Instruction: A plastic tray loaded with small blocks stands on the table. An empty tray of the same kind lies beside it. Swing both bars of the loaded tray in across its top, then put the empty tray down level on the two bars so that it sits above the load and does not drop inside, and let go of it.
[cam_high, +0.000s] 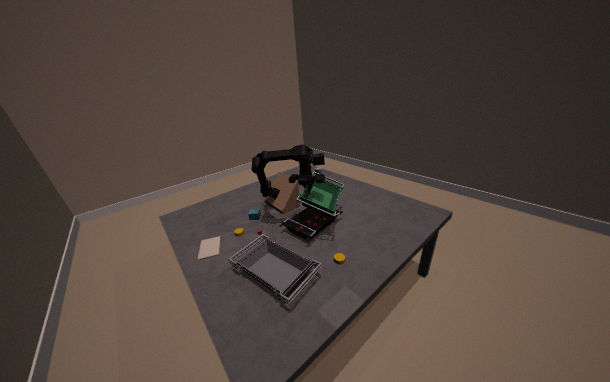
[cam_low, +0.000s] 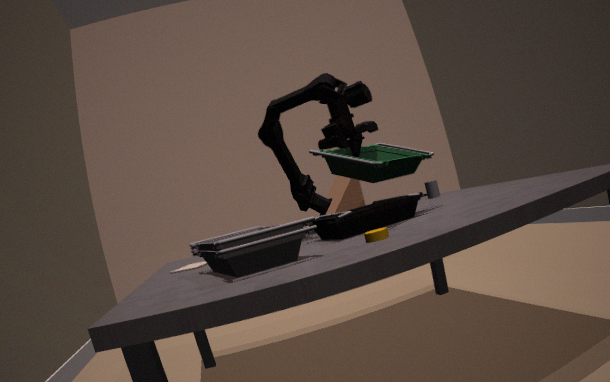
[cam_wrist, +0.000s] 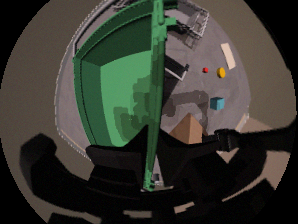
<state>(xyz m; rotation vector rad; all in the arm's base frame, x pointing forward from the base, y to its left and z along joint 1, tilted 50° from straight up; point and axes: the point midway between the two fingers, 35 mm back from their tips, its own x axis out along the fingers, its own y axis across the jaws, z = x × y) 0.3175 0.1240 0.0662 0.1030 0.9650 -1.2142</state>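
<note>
Now: the green tray 70 mm ahead of my gripper tip and 50 mm to the left of it. Also, from my gripper tip: pale card: 190 mm behind, 530 mm to the right, 180 mm below; then teal cube: 270 mm behind, 220 mm to the right, 160 mm below; then grey cylinder: 440 mm behind, 470 mm to the left, 150 mm below.
</note>
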